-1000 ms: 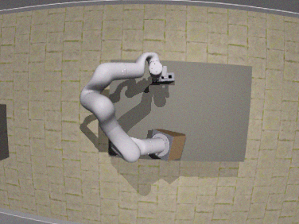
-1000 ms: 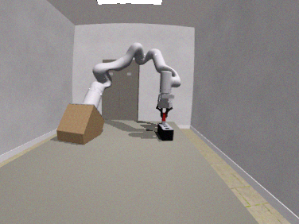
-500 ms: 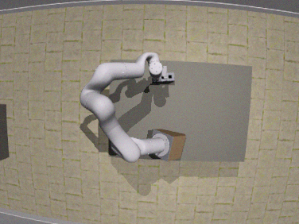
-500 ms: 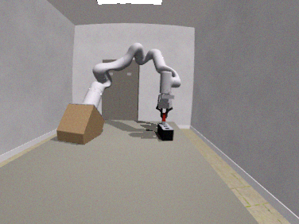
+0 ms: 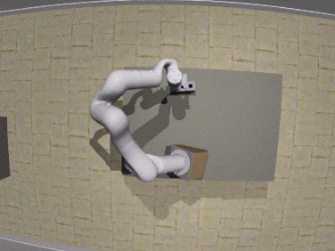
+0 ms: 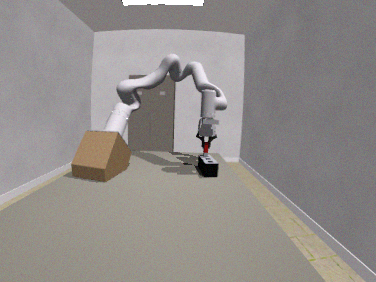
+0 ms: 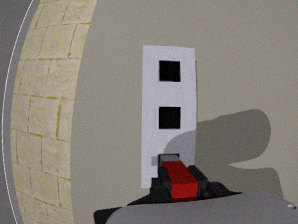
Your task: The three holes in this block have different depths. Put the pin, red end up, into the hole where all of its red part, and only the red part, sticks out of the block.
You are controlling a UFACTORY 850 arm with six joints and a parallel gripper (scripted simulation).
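The block lies 10 cm below my hand, 6 cm to the right of it and 1 cm ahead of it. From my hand the other things lie so: pin (1 cm below).
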